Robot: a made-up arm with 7 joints.
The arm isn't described. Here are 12 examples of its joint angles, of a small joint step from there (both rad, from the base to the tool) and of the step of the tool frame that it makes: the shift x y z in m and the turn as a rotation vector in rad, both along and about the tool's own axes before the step.
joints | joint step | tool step
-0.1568 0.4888 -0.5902 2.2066 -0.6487 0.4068 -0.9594 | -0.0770 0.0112 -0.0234 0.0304 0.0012 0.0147 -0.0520 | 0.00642 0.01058 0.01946 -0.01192 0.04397 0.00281
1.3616 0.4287 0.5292 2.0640 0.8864 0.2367 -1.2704 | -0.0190 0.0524 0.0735 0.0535 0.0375 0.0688 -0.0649 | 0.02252 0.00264 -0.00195 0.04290 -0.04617 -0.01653
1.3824 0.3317 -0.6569 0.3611 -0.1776 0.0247 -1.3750 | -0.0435 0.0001 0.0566 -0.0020 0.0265 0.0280 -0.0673 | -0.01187 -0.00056 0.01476 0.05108 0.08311 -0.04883
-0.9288 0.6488 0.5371 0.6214 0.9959 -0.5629 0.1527 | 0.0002 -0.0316 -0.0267 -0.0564 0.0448 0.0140 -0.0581 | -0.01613 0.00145 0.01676 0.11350 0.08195 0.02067
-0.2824 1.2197 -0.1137 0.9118 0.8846 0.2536 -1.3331 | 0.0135 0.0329 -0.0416 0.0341 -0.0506 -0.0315 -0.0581 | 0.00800 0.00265 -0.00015 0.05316 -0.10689 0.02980
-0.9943 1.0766 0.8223 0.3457 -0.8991 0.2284 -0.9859 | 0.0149 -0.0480 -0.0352 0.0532 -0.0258 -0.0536 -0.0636 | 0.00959 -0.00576 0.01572 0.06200 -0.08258 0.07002
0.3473 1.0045 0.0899 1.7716 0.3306 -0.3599 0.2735 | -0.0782 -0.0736 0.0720 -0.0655 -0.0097 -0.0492 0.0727 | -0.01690 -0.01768 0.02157 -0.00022 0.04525 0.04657
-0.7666 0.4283 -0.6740 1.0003 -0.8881 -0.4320 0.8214 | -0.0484 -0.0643 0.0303 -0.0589 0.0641 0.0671 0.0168 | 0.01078 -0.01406 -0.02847 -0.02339 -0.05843 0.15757
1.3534 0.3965 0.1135 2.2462 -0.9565 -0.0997 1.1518 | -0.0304 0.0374 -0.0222 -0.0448 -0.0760 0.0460 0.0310 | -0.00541 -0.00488 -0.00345 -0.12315 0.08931 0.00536
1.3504 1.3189 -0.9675 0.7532 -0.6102 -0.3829 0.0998 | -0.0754 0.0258 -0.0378 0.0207 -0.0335 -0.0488 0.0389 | 0.00473 -0.01328 -0.00018 -0.14697 -0.07571 -0.08638
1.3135 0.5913 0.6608 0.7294 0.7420 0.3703 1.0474 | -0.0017 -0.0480 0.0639 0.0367 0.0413 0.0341 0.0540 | -0.01372 -0.00158 -0.00375 -0.08840 -0.08487 0.06777
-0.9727 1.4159 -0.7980 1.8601 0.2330 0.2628 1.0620 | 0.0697 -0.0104 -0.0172 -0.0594 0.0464 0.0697 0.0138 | -0.00790 0.00868 0.00877 0.03339 0.00568 0.11076
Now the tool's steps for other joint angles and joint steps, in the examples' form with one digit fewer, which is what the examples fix.
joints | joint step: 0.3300 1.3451 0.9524 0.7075 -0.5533 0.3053 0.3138 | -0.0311 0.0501 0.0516 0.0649 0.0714 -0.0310 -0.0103
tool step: 0.0140 0.0253 0.0090 0.0729 -0.1227 0.0512
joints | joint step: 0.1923 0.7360 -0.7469 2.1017 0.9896 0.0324 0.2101 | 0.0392 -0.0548 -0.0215 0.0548 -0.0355 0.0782 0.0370
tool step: 0.0051 -0.0060 -0.0179 -0.1218 0.0087 -0.0260
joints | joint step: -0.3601 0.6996 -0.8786 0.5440 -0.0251 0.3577 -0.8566 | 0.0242 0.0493 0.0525 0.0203 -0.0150 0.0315 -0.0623
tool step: -0.0088 0.0179 -0.0166 0.1252 0.0595 -0.0017
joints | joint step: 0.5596 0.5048 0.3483 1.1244 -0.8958 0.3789 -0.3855 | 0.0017 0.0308 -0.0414 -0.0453 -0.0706 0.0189 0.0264
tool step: -0.0031 0.0004 -0.0059 -0.0211 -0.0251 -0.1207
